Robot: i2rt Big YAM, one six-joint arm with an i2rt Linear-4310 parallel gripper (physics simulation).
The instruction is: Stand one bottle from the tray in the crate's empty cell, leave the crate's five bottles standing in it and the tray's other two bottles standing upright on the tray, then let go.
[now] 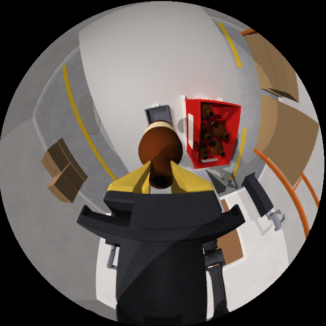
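My gripper (160, 164) is shut on the neck of a brown bottle (160, 146), which has a cream band at its far side. It holds the bottle high above the table. The grey tray (149, 116) lies beyond and below the held bottle; most of it, and whatever stands on it, is hidden behind that bottle. The red crate (233, 116) stands to the right of the gripper. Several brown bottles (220, 131) stand inside it, seen from above. Shadow and overlap inside the crate make its cells hard to tell apart; I cannot tell which one is empty.
A white strip (184, 107) runs along the crate's left side. A dark clamp-like part (258, 194) is at the table's near right edge. Cardboard boxes (65, 172) lie on the floor at the left, and larger boxes (290, 137) with orange rails (282, 176) are at the right.
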